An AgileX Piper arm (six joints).
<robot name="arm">
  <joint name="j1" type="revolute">
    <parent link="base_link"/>
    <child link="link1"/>
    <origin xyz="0 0 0.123"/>
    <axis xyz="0 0 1"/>
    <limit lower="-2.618" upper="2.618"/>
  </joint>
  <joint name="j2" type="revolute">
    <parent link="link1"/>
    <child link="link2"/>
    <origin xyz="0 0 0"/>
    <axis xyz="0 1 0"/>
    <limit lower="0" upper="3.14"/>
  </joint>
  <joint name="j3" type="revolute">
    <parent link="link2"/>
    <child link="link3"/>
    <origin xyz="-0.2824 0 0.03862"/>
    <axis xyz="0 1 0"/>
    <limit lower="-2.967" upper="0"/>
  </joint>
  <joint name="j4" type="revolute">
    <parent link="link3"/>
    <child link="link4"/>
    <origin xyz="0.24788 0 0.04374"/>
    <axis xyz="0.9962 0 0.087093"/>
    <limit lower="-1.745" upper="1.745"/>
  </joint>
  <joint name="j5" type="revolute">
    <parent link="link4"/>
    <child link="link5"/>
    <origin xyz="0 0 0"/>
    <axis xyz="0 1 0"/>
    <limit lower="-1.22" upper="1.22"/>
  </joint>
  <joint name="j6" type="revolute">
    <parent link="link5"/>
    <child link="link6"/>
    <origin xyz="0.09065 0 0.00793"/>
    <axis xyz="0.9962 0 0.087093"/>
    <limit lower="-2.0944" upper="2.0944"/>
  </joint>
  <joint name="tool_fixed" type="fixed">
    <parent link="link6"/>
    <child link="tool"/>
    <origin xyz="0 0 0" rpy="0 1.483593 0"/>
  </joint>
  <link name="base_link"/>
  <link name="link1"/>
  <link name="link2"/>
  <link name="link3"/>
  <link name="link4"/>
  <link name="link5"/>
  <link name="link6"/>
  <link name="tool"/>
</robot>
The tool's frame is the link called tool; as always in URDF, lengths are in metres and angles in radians.
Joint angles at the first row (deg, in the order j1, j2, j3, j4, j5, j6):
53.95, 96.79, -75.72, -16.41, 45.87, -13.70
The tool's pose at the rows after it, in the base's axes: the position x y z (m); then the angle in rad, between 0 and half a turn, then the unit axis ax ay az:
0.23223 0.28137 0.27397 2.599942 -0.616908 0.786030 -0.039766
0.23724 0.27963 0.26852 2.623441 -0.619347 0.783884 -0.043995
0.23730 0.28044 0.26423 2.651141 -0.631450 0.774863 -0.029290
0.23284 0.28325 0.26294 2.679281 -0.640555 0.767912 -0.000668
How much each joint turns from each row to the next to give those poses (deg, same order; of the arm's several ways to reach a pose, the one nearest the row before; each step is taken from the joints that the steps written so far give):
-0.52, 0.38, -0.75, -0.23, 0.44, -0.59
-0.88, 0.87, -0.11, 0.58, 0.40, -1.52
-0.54, 0.51, 0.00, 3.52, 0.10, -4.06
-0.09, 0.09, -0.13, 5.14, 0.53, -4.10

